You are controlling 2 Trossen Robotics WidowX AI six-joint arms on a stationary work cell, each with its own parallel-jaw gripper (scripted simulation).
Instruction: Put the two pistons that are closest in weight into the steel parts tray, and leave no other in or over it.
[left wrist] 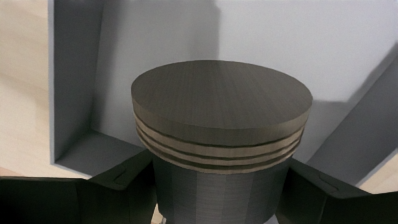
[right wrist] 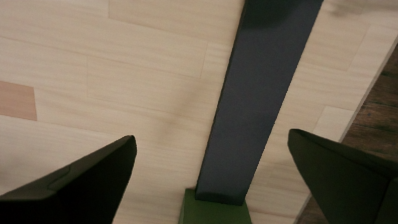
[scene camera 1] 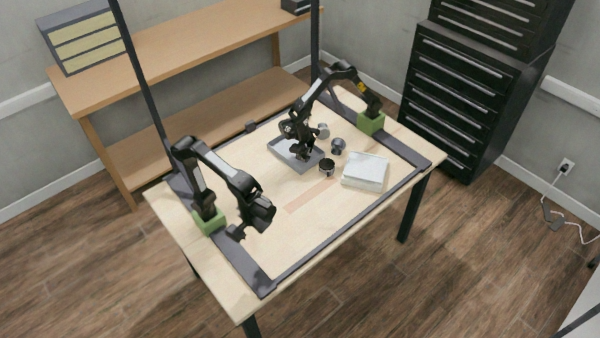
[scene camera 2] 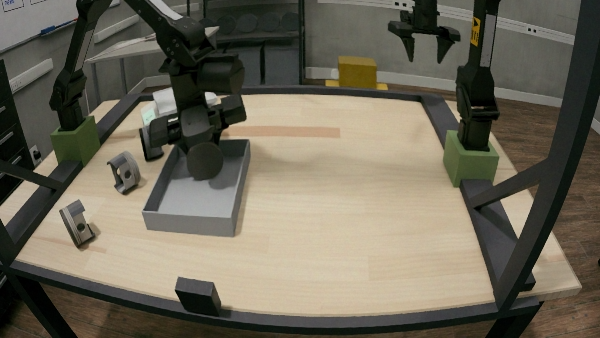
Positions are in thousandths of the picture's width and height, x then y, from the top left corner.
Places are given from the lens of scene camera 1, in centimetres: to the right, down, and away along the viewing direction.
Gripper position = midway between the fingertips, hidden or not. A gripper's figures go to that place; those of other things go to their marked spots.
my right gripper (scene camera 1: 421, 685): -17, 22, 129
steel parts tray (scene camera 1: 466, 433): -10, -11, 181
white scale (scene camera 1: 576, 534): 20, 5, 161
The marked spots on the steel parts tray and the white scale are 39 cm apart.
